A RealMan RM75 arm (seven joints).
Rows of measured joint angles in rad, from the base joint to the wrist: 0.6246, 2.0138, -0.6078, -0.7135, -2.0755, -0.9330, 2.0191; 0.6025, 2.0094, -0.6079, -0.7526, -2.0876, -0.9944, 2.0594; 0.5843, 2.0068, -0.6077, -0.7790, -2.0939, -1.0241, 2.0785; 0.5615, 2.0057, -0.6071, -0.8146, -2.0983, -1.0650, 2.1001; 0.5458, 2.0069, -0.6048, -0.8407, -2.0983, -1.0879, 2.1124; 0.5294, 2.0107, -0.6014, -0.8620, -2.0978, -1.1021, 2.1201; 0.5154, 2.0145, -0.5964, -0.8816, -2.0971, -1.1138, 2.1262; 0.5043, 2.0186, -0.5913, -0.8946, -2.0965, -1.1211, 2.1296
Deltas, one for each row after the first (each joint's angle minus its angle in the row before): -0.0221, -0.0044, -0.0001, -0.0391, -0.0121, -0.0614, 0.0403; -0.0182, -0.0026, 0.0002, -0.0264, -0.0063, -0.0297, 0.0191; -0.0228, -0.0011, 0.0006, -0.0356, -0.0044, -0.0409, 0.0216; -0.0157, 0.0012, 0.0023, -0.0261, 0.0000, -0.0229, 0.0123; -0.0164, 0.0038, 0.0034, -0.0213, 0.0005, -0.0142, 0.0077; -0.0140, 0.0038, 0.0050, -0.0196, 0.0007, -0.0117, 0.0061; -0.0111, 0.0041, 0.0051, -0.0130, 0.0006, -0.0073, 0.0034
